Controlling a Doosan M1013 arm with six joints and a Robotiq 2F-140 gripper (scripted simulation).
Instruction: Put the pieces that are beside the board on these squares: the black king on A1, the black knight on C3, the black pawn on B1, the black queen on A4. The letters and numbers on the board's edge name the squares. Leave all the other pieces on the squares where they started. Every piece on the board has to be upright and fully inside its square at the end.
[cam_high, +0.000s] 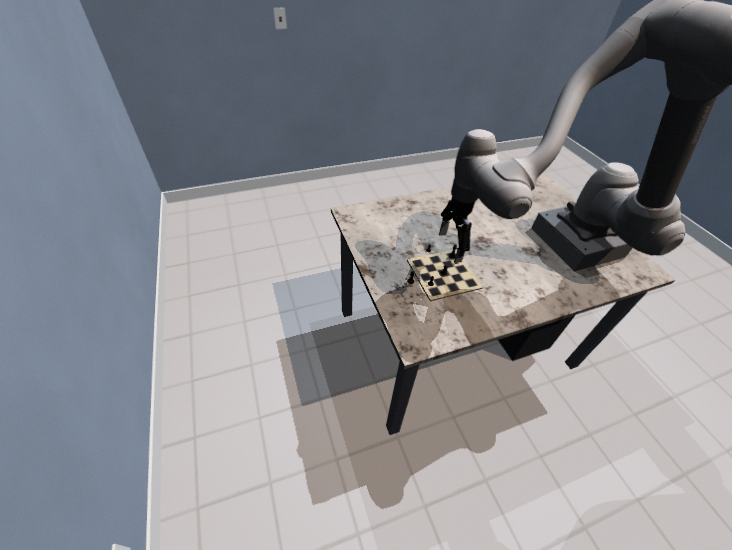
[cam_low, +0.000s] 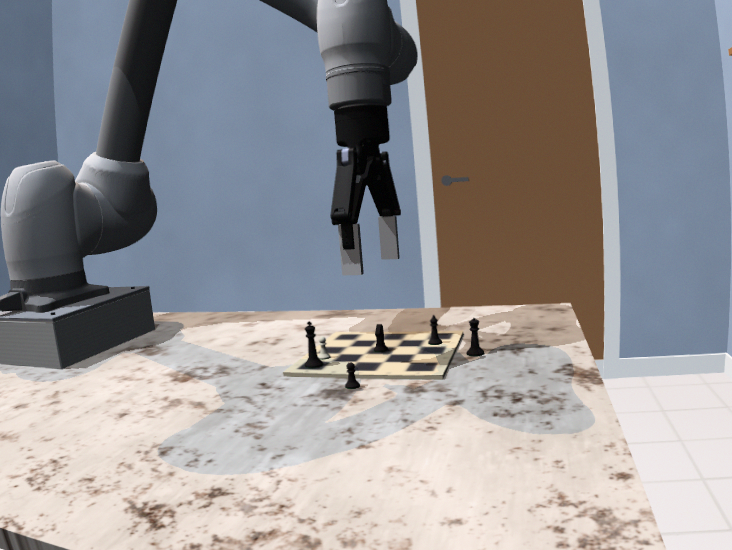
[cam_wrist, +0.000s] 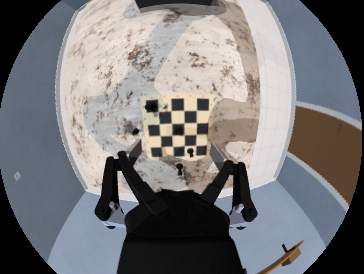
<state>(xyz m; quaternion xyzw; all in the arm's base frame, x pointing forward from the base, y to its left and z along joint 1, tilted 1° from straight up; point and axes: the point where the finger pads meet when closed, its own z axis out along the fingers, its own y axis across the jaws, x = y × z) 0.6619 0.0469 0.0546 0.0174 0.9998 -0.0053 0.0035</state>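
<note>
Right now my hand is 13 cm to the left of the black pawn, 13 cm above it and 1 cm short of it. Also, from my hand: black king (10 cm below, 7 cm to the right, 7 cm behind); small chessboard (14 cm below, 1 cm to the left); white pawn (12 cm below, 7 cm behind, 4 cm to the right).
</note>
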